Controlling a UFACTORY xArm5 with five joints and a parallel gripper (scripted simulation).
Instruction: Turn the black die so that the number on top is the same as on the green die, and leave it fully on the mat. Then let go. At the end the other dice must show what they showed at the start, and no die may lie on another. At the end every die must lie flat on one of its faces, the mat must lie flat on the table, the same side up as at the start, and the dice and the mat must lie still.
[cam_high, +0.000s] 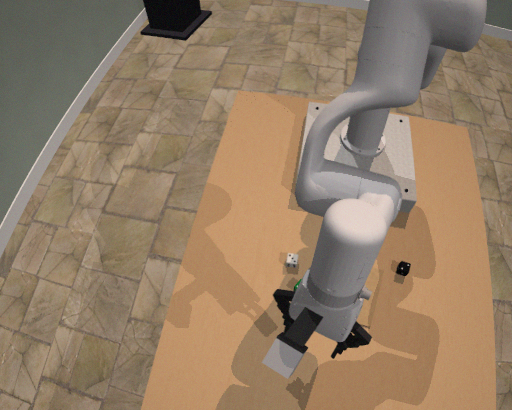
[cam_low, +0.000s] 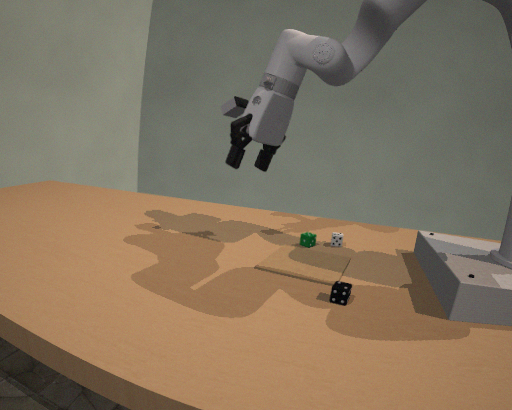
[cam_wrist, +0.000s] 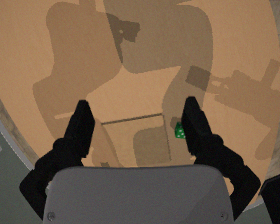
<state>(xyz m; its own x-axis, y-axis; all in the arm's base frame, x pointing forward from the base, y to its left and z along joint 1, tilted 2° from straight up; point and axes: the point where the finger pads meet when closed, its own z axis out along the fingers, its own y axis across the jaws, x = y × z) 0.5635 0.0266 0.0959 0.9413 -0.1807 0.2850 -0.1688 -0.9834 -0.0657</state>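
Now: hand 18 cm past the white die, 15 cm above it and 10 cm to the left of it. Round my hand: tan mat: 16 cm below, 16 cm behind, 5 cm to the left; then black die: 25 cm behind, 16 cm to the left, 15 cm below; then green die: 15 cm below, 13 cm behind, 5 cm to the right.
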